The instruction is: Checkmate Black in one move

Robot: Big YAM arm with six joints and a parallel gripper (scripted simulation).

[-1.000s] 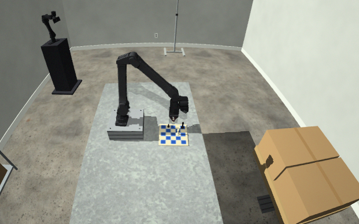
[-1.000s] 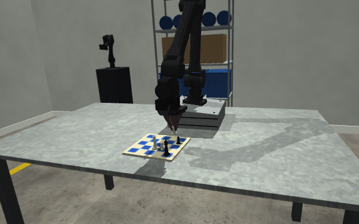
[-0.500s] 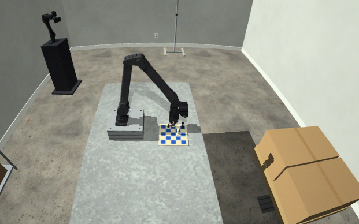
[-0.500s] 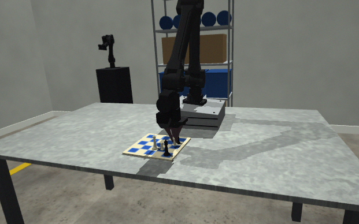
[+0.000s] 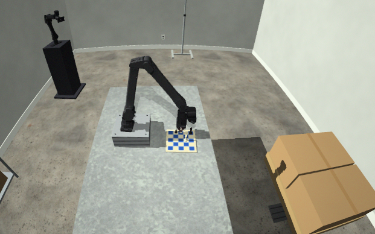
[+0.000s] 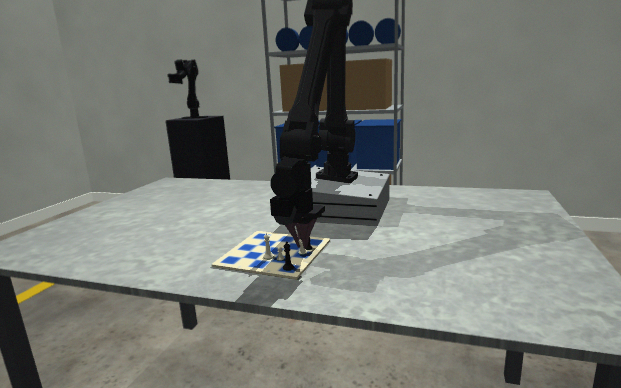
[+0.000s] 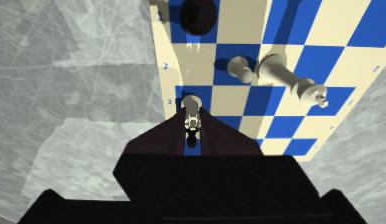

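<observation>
Now: hand 10 mm above the white crowned piece. From my hand the other things lie so: white pawn (40 mm to the right, 40 mm ahead, 10 mm below); tall black piece (80 mm ahead); black pawn (30 mm behind, 10 mm below).
</observation>
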